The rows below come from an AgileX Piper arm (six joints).
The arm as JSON. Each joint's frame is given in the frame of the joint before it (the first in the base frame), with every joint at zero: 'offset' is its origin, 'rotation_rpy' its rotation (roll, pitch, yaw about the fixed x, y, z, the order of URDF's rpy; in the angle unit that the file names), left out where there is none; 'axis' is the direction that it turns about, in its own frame. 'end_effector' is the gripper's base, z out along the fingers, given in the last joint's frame.
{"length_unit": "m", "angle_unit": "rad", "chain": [
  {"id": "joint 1", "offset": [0.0, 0.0, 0.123], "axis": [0.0, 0.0, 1.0]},
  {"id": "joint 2", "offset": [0.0, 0.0, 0.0], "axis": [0.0, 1.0, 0.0]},
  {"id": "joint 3", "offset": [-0.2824, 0.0, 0.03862], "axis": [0.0, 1.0, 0.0]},
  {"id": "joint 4", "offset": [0.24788, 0.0, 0.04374], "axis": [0.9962, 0.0, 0.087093]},
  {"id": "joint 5", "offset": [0.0, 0.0, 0.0], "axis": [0.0, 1.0, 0.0]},
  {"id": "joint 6", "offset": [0.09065, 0.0, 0.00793], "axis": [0.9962, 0.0, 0.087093]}
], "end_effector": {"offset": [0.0, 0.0, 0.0], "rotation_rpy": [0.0, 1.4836, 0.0]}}
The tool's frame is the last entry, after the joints.
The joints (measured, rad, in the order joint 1, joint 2, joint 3, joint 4, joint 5, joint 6), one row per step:
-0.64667, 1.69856, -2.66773, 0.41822, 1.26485, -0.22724
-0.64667, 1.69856, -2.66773, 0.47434, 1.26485, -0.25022
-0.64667, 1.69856, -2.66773, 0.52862, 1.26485, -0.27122
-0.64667, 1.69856, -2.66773, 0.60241, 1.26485, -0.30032
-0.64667, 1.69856, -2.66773, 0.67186, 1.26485, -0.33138
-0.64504, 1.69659, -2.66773, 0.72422, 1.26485, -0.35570
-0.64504, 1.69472, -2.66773, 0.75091, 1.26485, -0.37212
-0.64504, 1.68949, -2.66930, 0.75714, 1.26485, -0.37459
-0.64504, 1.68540, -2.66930, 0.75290, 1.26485, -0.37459
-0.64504, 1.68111, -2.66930, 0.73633, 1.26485, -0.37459
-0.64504, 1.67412, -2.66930, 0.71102, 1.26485, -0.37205
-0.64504, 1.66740, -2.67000, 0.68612, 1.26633, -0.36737
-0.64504, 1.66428, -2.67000, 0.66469, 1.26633, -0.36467
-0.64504, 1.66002, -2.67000, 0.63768, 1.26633, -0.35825
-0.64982, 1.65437, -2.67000, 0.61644, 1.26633, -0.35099
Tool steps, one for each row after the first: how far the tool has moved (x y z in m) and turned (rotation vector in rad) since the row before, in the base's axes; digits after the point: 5 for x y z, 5 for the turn. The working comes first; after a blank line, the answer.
Tool pose at each row, in the base's axes (x y z in m, rotation vector in rad; the steps are taken from these numbers as rounded here):
0.22957, -0.12916, 0.61214, 0.19114, 1.73158, -0.19542
0.23075, -0.12455, 0.61317, 0.14625, 1.72289, -0.15557
0.23167, -0.12007, 0.61429, 0.10414, 1.71244, -0.11654
0.23254, -0.11396, 0.61598, 0.04690, 1.69527, -0.06458
0.23297, -0.10821, 0.61774, -0.00939, 1.67601, -0.01919
0.23243, -0.10293, 0.61967, -0.05429, 1.65774, 0.01402
0.23163, -0.10019, 0.62089, -0.08000, 1.64690, 0.02659
0.22924, -0.09790, 0.62261, -0.08779, 1.63937, 0.02716
0.22762, -0.09702, 0.62348, -0.08787, 1.63758, 0.02087
0.22596, -0.09709, 0.62404, -0.08276, 1.63967, 0.00250
0.22319, -0.09706, 0.62501, -0.07292, 1.64234, -0.02383
0.22034, -0.09696, 0.62594, -0.06188, 1.64566, -0.04796
0.21904, -0.09780, 0.62613, -0.05158, 1.64966, -0.06838
0.21721, -0.09876, 0.62648, -0.03610, 1.65414, -0.09202
0.21434, -0.09985, 0.62730, -0.01898, 1.65559, -0.11371

0.00118, 0.00461, 0.00103, -0.00012, -0.01177, 0.05256
0.00092, 0.00448, 0.00112, 0.00083, -0.01268, 0.05038
0.00087, 0.00611, 0.00169, 0.00028, -0.01886, 0.06813
0.00043, 0.00575, 0.00176, -0.00356, -0.01938, 0.06402
-0.00054, 0.00528, 0.00193, -0.00486, -0.01748, 0.04959
-0.00080, 0.00274, 0.00122, -0.00703, -0.01023, 0.02464
-0.00239, 0.00229, 0.00172, -0.00413, -0.00743, 0.00563
-0.00162, 0.00088, 0.00087, -0.00409, -0.00204, -0.00372
-0.00166, -0.00007, 0.00056, -0.00890, 0.00133, -0.01456
-0.00277, 0.00003, 0.00097, -0.01122, 0.00170, -0.02249
-0.00285, 0.00010, 0.00093, -0.00906, 0.00254, -0.02194
-0.00130, -0.00084, 0.00019, -0.00708, 0.00344, -0.01922
-0.00183, -0.00096, 0.00035, -0.00605, 0.00386, -0.02454
-0.00287, -0.00109, 0.00082, -0.00387, 0.00094, -0.02431

